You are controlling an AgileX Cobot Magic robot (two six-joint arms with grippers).
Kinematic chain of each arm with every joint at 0, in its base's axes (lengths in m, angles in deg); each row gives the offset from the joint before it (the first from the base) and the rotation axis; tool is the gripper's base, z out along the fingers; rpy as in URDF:
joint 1: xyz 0 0 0.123 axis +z
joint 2: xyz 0 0 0 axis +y
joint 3: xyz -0.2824 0 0.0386 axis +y
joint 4: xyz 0.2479 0 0.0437 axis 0.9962 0 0.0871
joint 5: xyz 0 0 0 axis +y
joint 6: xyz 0.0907 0 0.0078 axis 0.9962 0 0.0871
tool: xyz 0 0 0 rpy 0 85 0
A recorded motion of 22 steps. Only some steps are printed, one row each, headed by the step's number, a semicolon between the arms.
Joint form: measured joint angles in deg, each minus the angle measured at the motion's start. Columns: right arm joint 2, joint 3, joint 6, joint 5, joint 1, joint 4; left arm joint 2, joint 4, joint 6, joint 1, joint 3, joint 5.
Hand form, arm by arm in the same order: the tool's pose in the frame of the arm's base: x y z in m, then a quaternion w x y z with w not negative. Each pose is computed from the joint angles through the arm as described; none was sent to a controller.
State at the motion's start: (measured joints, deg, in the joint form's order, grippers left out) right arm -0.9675 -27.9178 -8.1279 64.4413 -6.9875 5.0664; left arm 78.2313 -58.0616 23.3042 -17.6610 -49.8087 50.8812
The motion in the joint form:
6: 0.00 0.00 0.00 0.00 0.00 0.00; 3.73 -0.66 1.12 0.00 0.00 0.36
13: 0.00 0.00 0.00 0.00 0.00 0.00; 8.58 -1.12 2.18 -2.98 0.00 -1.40
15: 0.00 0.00 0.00 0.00 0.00 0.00; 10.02 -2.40 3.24 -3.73 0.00 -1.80
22: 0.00 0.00 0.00 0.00 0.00 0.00; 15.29 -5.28 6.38 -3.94 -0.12 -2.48
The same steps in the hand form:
6: -0.0080 0.0083 0.2687 0.49680 -0.01184 0.86752 -0.02144; 0.2347 -0.1385 0.2543 0.11224 0.06238 0.90503 -0.40549
13: -0.0080 0.0083 0.2687 0.49680 -0.01184 0.86752 -0.02144; 0.2395 -0.1538 0.2314 0.08133 0.07096 0.91228 -0.39508
15: -0.0080 0.0083 0.2687 0.49680 -0.01184 0.86752 -0.02144; 0.2410 -0.1587 0.2254 0.07431 0.07217 0.91143 -0.39820
22: -0.0080 0.0083 0.2687 0.49680 -0.01184 0.86752 -0.02144; 0.2506 -0.1647 0.2017 0.05058 0.06331 0.91334 -0.39906

